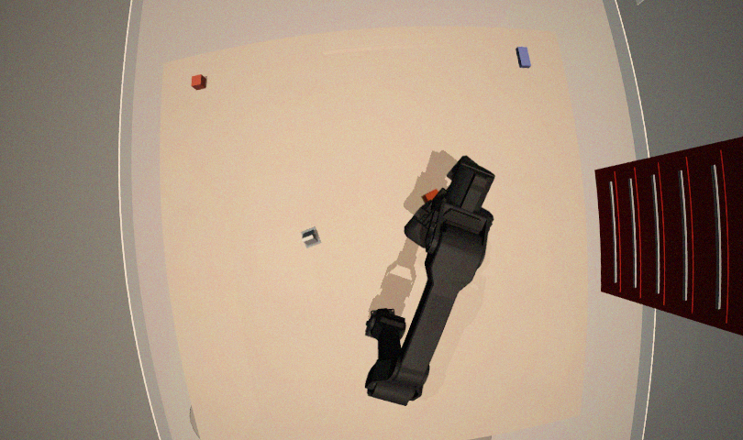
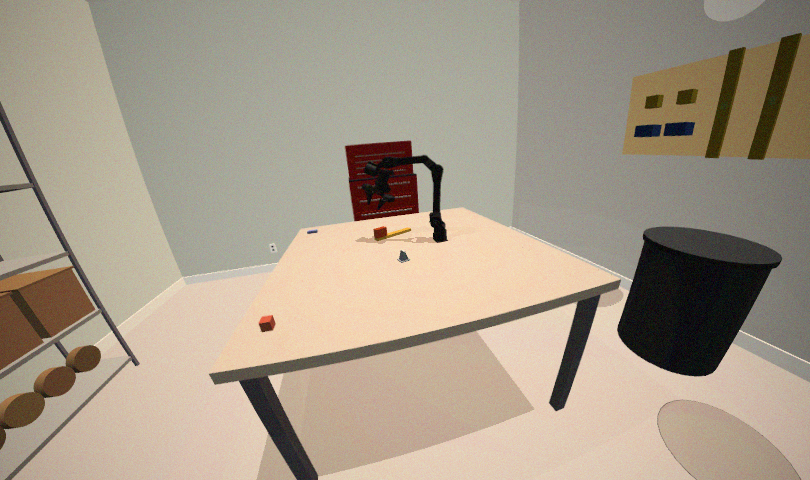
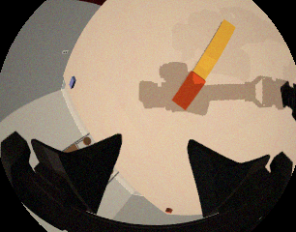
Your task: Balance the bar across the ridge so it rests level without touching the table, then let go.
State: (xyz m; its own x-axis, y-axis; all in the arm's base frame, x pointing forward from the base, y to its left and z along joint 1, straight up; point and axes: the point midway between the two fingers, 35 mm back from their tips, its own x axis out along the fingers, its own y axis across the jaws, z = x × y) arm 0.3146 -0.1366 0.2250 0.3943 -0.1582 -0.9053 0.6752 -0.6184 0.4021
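Now: the ridge 80 mm behind my gripper tip, 320 mm to the left of it and 150 mm below it. Round my gripper tip: small red cube: 410 mm ahead, 640 mm to the left, 180 mm below; blue block: 410 mm ahead, 360 mm to the right, 190 mm below.
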